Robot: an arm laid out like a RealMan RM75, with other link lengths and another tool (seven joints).
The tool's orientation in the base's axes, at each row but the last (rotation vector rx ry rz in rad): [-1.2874, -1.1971, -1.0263]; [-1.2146, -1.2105, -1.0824]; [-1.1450, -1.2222, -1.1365]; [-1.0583, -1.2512, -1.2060]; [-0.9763, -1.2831, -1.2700]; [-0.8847, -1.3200, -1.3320]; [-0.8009, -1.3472, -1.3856]
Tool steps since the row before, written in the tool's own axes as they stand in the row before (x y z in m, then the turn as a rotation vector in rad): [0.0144, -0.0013, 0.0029, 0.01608, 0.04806, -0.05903]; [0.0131, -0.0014, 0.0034, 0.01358, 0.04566, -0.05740]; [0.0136, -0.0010, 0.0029, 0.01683, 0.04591, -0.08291]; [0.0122, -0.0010, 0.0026, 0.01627, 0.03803, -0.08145]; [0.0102, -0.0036, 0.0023, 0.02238, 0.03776, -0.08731]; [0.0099, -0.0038, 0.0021, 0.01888, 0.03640, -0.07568]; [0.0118, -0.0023, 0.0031, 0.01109, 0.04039, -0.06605]
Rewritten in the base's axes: [0.0004, 0.0041, 0.0142, 0.05343, -0.05478, 0.01408]; [-0.0007, 0.0038, 0.0131, 0.05073, -0.05342, 0.01172]; [-0.0009, 0.0026, 0.0137, 0.05325, -0.07885, 0.01457]; [-0.0019, 0.0017, 0.0122, 0.04530, -0.07815, 0.01361]; [-0.0052, 0.0007, 0.0097, 0.04495, -0.08466, 0.01902]; [-0.0061, 0.0000, 0.0089, 0.04262, -0.07286, 0.01683]; [-0.0060, 0.0003, 0.0109, 0.04683, -0.06142, 0.01228]
